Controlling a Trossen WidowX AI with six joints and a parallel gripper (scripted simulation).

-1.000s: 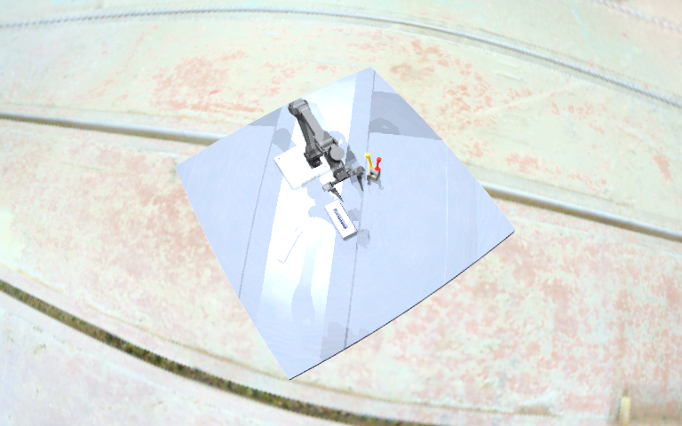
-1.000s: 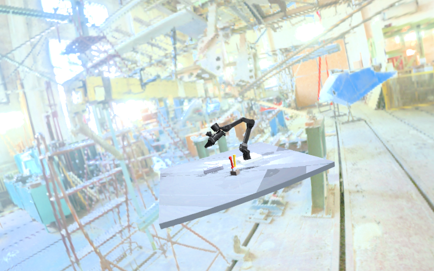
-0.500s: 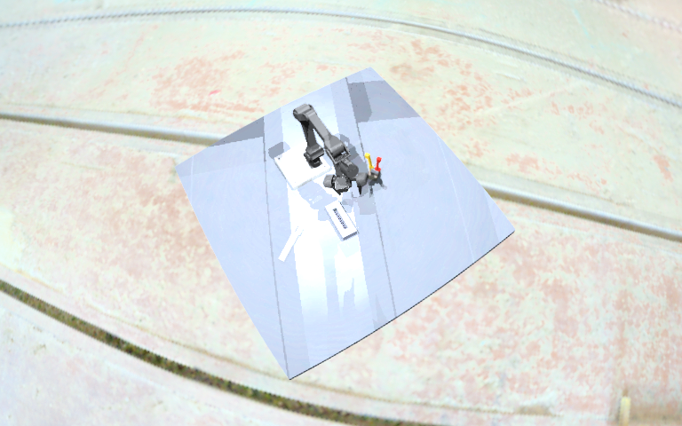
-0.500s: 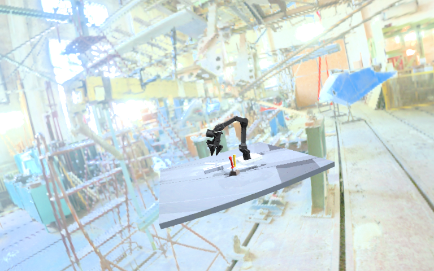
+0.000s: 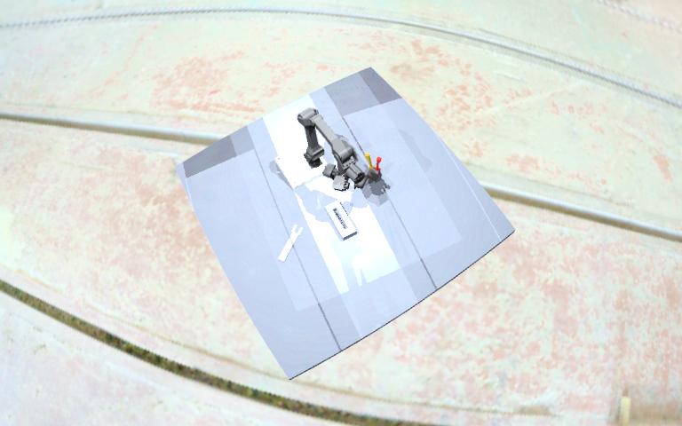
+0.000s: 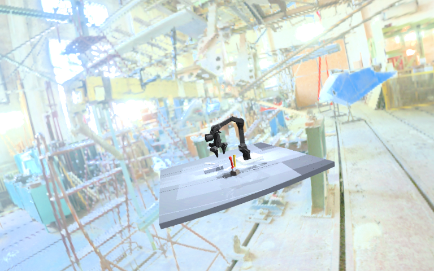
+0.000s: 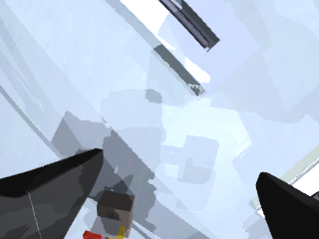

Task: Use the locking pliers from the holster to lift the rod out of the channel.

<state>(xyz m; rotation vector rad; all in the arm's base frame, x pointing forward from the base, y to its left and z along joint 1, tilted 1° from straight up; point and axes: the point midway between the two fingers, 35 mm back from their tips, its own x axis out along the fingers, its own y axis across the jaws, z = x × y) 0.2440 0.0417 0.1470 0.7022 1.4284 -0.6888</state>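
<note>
My gripper tip is 8 cm past the yellow handle, 17 cm to the right of it and 4 cm above it. Also, from my gripper tip: brown holster 6 cm behind, 18 cm to the left, 13 cm below; channel block 9 cm ahead, 7 cm to the right, 12 cm below; dark rod 9 cm ahead, 7 cm to the right, 13 cm below.
</note>
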